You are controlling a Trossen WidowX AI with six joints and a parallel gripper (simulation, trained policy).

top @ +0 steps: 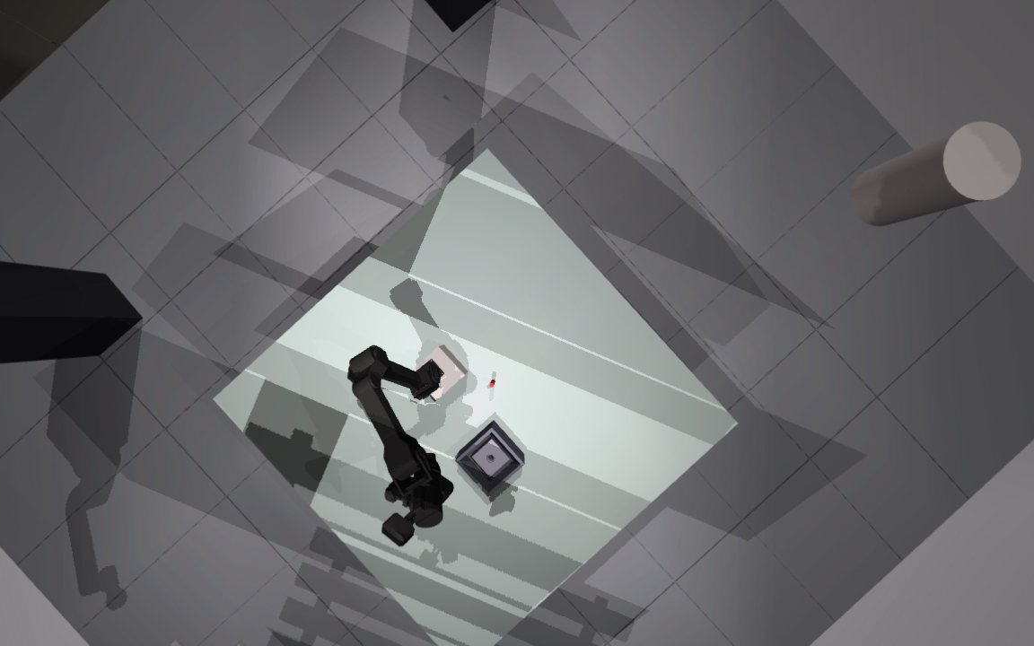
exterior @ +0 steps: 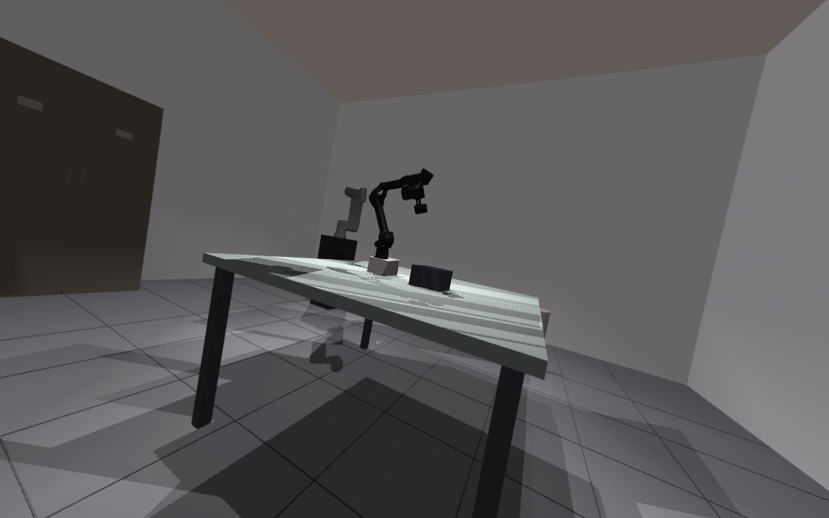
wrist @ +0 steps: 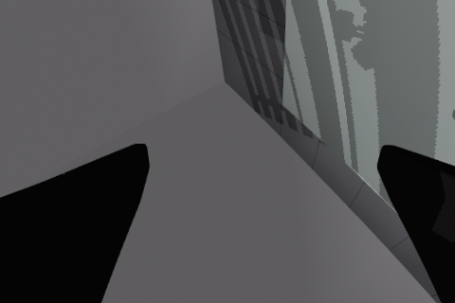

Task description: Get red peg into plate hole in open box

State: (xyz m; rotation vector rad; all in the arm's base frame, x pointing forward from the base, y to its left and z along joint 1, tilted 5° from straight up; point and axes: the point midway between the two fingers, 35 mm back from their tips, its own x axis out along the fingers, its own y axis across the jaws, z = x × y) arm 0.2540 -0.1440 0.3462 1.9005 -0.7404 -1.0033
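My gripper tip is now 12 cm past the red peg, 32 cm to the right of it and 36 cm above it. Also, from my gripper tip: dark box 6 cm ahead, 16 cm to the left, 37 cm below; grey plate 6 cm ahead, 16 cm to the left, 35 cm below.
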